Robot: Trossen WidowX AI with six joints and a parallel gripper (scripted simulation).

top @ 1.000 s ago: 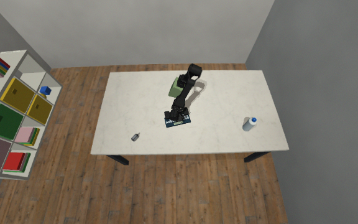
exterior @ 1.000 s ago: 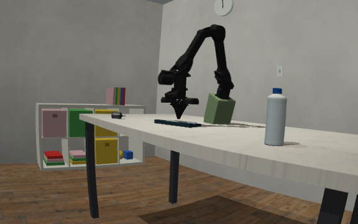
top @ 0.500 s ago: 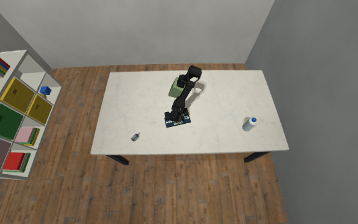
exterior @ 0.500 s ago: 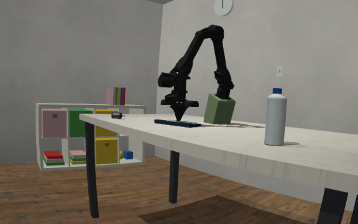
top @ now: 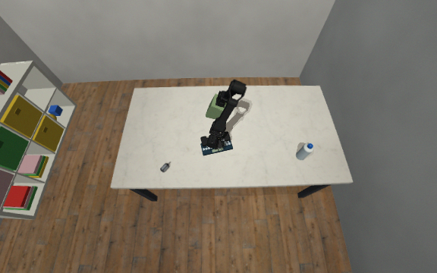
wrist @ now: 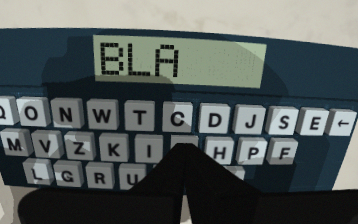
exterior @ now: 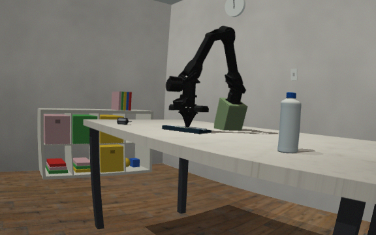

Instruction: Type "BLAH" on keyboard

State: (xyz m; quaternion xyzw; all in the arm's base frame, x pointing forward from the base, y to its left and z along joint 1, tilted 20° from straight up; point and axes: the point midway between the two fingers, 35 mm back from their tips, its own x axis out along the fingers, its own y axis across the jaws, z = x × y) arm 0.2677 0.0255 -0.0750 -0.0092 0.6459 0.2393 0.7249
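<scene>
The left-arrow key lies 50 mm ahead of my hand, 70 mm to the right of it and 30 mm below it. Also, from my hand: dark grey object: 200 mm ahead, 300 mm to the right, 30 mm below; white bottle: 10 mm ahead, 590 mm to the left, 30 mm above.
</scene>
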